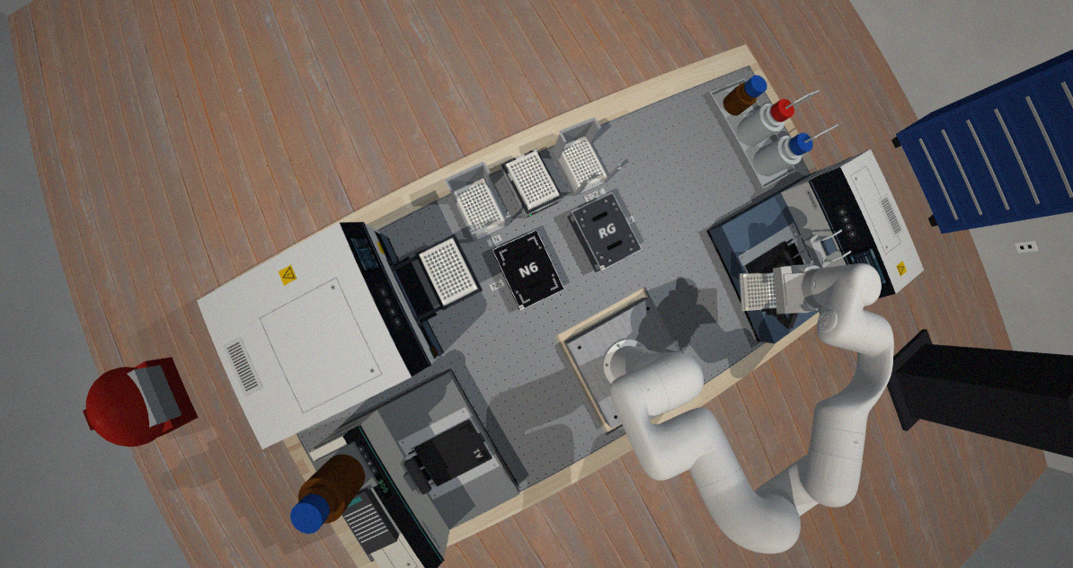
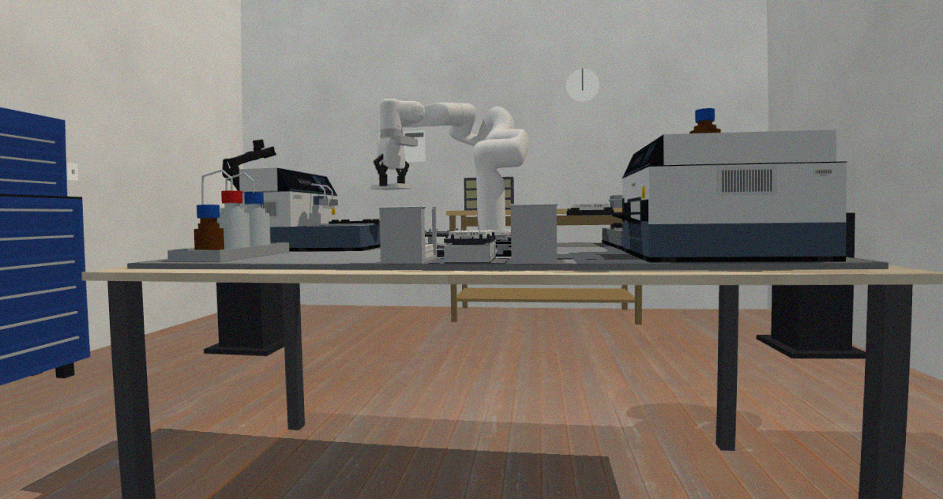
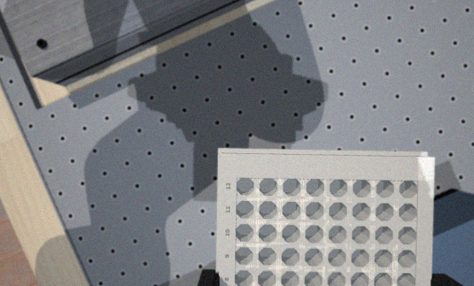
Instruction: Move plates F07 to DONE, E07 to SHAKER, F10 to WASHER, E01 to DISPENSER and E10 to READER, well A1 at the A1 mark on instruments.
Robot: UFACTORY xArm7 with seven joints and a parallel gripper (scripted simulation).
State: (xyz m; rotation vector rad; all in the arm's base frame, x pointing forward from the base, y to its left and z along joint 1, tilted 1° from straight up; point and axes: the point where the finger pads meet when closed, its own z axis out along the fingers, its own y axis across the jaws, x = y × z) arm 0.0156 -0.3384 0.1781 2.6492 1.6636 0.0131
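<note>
The regrip nest RG lies 300 mm ahead of my hand, 230 mm to the left of it and 170 mm below it. Also, from my hand: washer nest (140 mm to the right, 130 mm below, 10 mm behind); then blue washer base (180 mm below, 170 mm to the right, 10 mm behind); then A1 mark (290 mm to the left, 230 mm ahead, 160 mm below).
</note>
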